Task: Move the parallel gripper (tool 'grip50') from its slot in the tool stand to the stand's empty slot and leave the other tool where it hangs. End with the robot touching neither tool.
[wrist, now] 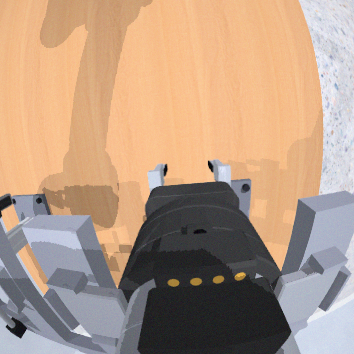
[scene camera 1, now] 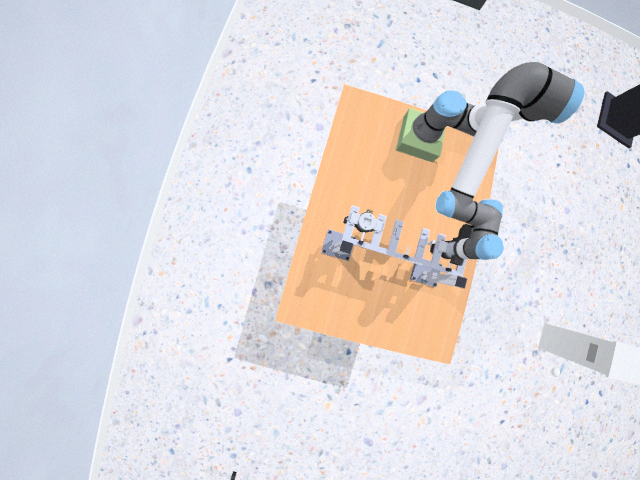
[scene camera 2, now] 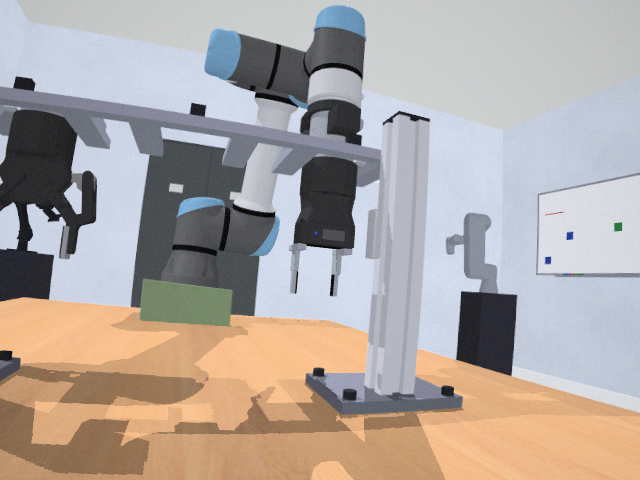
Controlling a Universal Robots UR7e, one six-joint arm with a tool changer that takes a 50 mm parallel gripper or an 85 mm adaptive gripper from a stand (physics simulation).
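Tool stand: same spot at (wrist: 66, 247) and (scene camera 1: 444, 236).
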